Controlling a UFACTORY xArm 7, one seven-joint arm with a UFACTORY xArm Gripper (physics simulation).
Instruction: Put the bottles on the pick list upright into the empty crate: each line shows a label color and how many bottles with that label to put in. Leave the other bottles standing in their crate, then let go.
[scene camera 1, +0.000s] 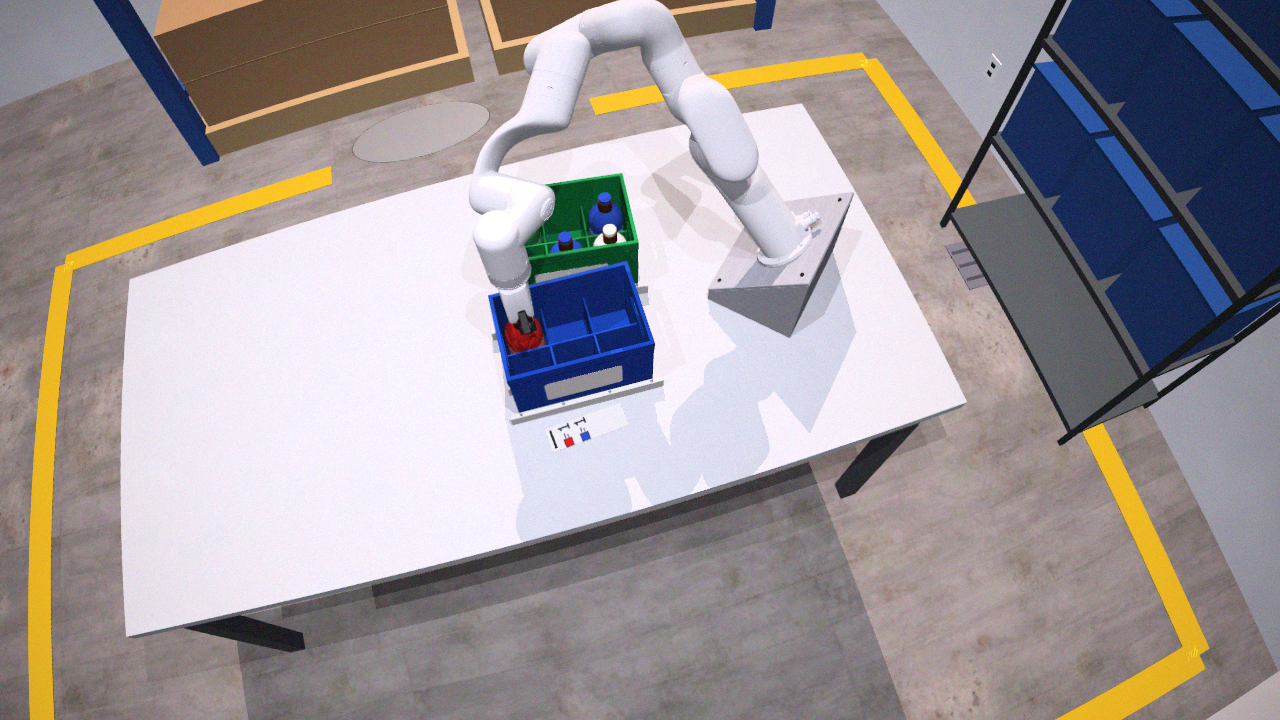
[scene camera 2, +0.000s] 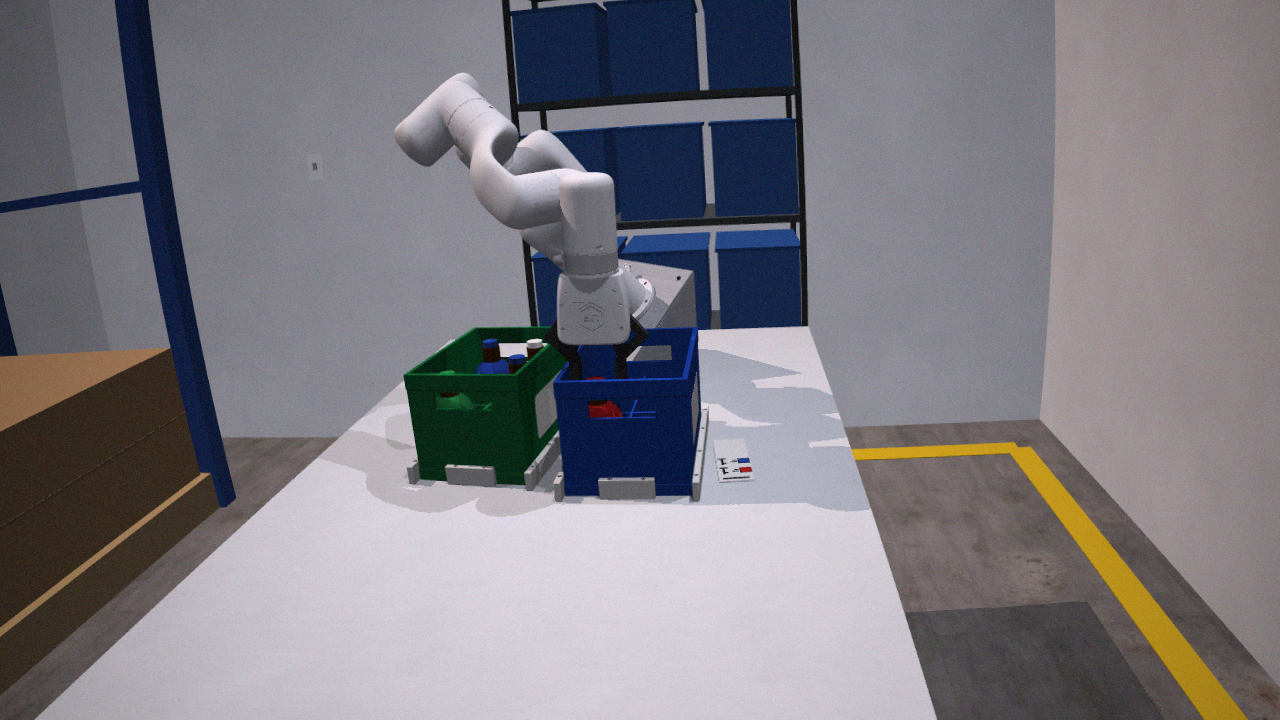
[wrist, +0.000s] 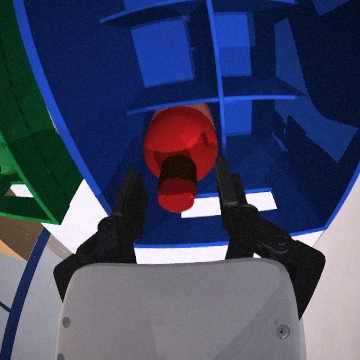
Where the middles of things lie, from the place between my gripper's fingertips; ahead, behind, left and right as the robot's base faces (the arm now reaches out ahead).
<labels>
Now: hand 10 mm short of the red bottle (scene camera 1: 516, 342) and 60 mm above it. From my hand the other things lie so: pick list (scene camera 1: 611, 418): 40 mm behind, 190 mm to the left, 150 mm below.
</labels>
